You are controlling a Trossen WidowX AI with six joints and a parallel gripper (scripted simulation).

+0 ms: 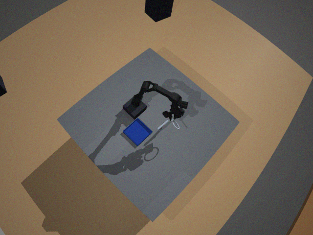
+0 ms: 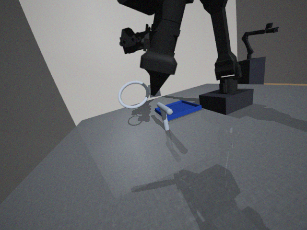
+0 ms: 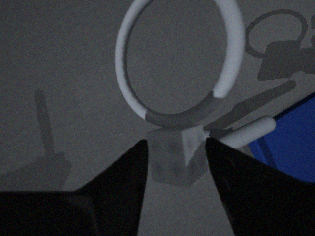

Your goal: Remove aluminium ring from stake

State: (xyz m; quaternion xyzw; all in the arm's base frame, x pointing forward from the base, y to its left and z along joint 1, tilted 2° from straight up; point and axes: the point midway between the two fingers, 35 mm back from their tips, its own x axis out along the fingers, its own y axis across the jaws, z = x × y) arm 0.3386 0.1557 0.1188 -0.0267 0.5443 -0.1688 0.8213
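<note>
The aluminium ring is 4 cm ahead of my gripper tip, 1 cm to the right of it and 1 cm above it. The rest, counted from my gripper tip: blue tray: 27 cm to the right, 16 cm below, 13 cm behind.
</note>
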